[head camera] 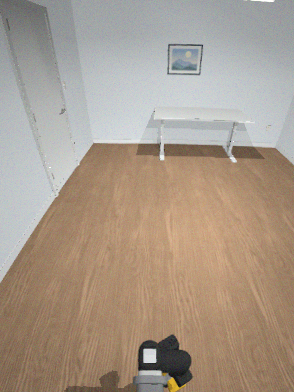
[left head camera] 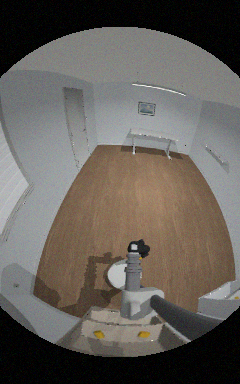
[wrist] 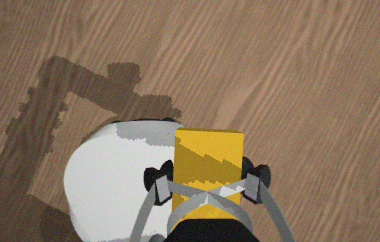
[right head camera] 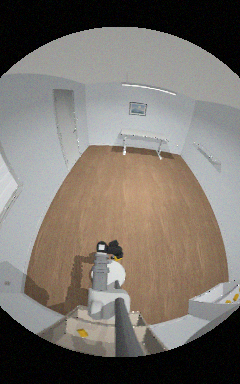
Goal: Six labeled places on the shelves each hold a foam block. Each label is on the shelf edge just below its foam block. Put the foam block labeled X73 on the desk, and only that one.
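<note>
A yellow foam block [wrist: 210,150] [head camera: 176,384] [left head camera: 141,258] [right head camera: 118,258] is between the two fingertips of my gripper [wrist: 205,172], which is shut on it. It is held above the floor, beside my white base in the wrist view. No label shows on the block. The white desk [head camera: 200,115] [left head camera: 154,135] [right head camera: 145,134] stands far off against the facing wall. The tan shelf unit [left head camera: 121,331] at the bottom of the left head view holds two foam blocks, one left [left head camera: 99,334] and one right [left head camera: 144,334]. No label is readable.
A white shelf unit [left head camera: 217,306] [right head camera: 210,307] with yellow blocks stands at the lower right. My white round base [wrist: 115,185] [left head camera: 116,275] is below the arm. Wooden floor [head camera: 165,225] stretches to the desk. A grey door [head camera: 37,85] is in the left wall.
</note>
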